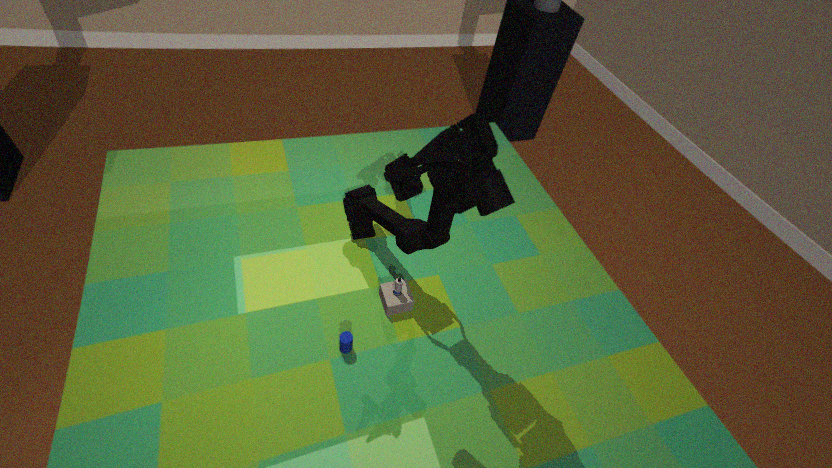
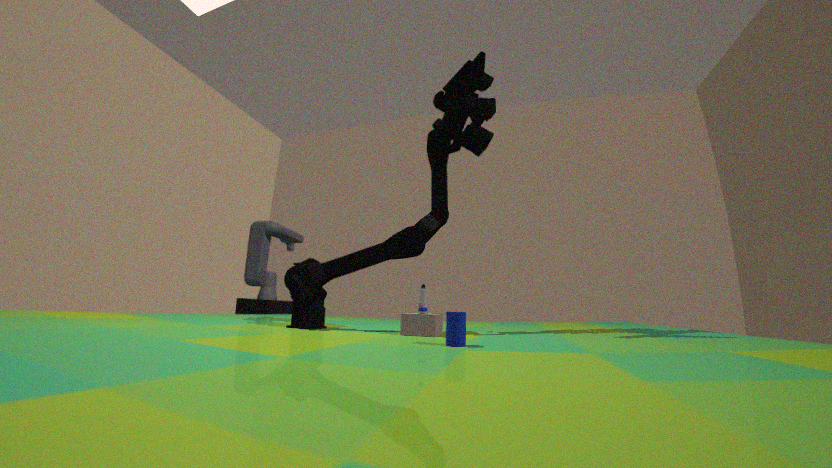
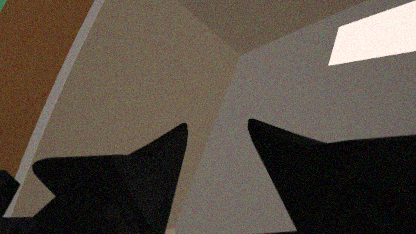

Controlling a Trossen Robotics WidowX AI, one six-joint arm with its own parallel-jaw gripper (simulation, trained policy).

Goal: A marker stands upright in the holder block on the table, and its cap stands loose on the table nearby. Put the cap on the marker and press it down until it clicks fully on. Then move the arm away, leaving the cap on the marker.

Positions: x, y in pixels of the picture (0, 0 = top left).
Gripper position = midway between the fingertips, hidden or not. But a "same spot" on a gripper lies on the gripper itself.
My gripper shows in image 1 point(399, 168), in image 2 and in image 3. One and the same spot on my gripper: point(image 3: 354, 179) is point(image 2: 480, 82).
